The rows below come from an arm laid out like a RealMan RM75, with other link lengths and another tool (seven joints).
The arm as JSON. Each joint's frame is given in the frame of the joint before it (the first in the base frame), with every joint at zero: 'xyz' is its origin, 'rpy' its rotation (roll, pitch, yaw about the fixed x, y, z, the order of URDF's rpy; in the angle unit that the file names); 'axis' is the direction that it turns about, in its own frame. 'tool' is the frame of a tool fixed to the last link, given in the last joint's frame.
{
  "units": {
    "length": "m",
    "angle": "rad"
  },
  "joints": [
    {
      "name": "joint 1",
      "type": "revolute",
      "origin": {
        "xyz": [
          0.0,
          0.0,
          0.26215
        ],
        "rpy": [
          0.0,
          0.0,
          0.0
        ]
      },
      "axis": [
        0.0,
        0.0,
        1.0
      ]
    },
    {
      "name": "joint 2",
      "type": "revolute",
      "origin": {
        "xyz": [
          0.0,
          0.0,
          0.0
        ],
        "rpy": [
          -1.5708,
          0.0,
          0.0
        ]
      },
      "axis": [
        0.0,
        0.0,
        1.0
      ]
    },
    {
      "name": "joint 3",
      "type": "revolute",
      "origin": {
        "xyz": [
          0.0,
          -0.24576,
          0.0
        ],
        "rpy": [
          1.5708,
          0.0,
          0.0
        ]
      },
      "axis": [
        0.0,
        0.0,
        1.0
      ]
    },
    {
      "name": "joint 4",
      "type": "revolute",
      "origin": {
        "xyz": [
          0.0,
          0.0,
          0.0
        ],
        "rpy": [
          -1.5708,
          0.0,
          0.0
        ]
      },
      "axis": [
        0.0,
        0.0,
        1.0
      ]
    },
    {
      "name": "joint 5",
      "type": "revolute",
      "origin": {
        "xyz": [
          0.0,
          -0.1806,
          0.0
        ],
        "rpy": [
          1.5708,
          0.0,
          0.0
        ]
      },
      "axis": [
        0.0,
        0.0,
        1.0
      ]
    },
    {
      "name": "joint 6",
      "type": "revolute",
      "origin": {
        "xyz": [
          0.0,
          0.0,
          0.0
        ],
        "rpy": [
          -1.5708,
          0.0,
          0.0
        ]
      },
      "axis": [
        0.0,
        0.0,
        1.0
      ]
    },
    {
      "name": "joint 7",
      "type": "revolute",
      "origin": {
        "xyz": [
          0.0,
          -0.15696,
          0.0
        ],
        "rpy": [
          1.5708,
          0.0,
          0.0
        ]
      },
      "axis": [
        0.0,
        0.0,
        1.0
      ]
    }
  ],
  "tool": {
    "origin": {
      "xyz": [
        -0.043,
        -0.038,
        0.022
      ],
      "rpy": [
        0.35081,
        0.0,
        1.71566
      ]
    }
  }
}
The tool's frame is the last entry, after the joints.
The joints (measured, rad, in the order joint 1, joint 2, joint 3, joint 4, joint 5, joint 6, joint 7), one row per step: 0.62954 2.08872 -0.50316 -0.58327 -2.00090 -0.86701 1.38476; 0.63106 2.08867 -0.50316 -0.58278 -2.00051 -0.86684 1.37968; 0.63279 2.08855 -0.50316 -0.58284 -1.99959 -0.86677 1.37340; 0.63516 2.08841 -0.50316 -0.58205 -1.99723 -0.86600 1.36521; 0.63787 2.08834 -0.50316 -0.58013 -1.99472 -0.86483 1.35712; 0.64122 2.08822 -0.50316 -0.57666 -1.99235 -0.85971 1.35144; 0.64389 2.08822 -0.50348 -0.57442 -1.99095 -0.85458 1.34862; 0.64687 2.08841 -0.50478 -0.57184 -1.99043 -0.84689 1.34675; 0.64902 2.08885 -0.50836 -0.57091 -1.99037 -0.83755 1.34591; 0.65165 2.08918 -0.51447 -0.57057 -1.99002 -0.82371 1.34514; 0.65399 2.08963 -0.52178 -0.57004 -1.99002 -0.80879 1.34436; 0.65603 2.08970 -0.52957 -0.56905 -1.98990 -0.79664 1.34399; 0.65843 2.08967 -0.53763 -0.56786 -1.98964 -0.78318 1.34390; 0.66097 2.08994 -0.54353 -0.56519 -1.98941 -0.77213 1.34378; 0.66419 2.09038 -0.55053 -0.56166 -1.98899 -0.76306 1.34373
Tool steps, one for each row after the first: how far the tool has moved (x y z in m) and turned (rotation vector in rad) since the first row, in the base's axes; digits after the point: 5 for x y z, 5 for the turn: -0.00090 0.00040 -0.00008 -0.00006 -0.00369 0.00413; -0.00206 0.00092 0.00007 0.00057 -0.00827 0.00945; -0.00348 0.00161 0.00021 0.00191 -0.01316 0.01570; -0.00489 0.00231 0.00005 0.00275 -0.01734 0.02148; -0.00571 0.00321 -0.00012 0.00478 -0.02068 0.02326; -0.00620 0.00399 -0.00015 0.00680 -0.02321 0.02337; -0.00650 0.00488 -0.00036 0.00873 -0.02703 0.02190; -0.00661 0.00573 -0.00047 0.01080 -0.03305 0.01977; -0.00670 0.00697 -0.00026 0.01446 -0.04264 0.01666; -0.00665 0.00813 -0.00027 0.01756 -0.05347 0.01315; -0.00682 0.00912 -0.00057 0.01876 -0.06288 0.01104; -0.00697 0.01025 -0.00074 0.02063 -0.07271 0.00838; -0.00712 0.01113 -0.00139 0.02128 -0.07933 0.00573; -0.00792 0.01206 -0.00275 0.01947 -0.08484 0.00525
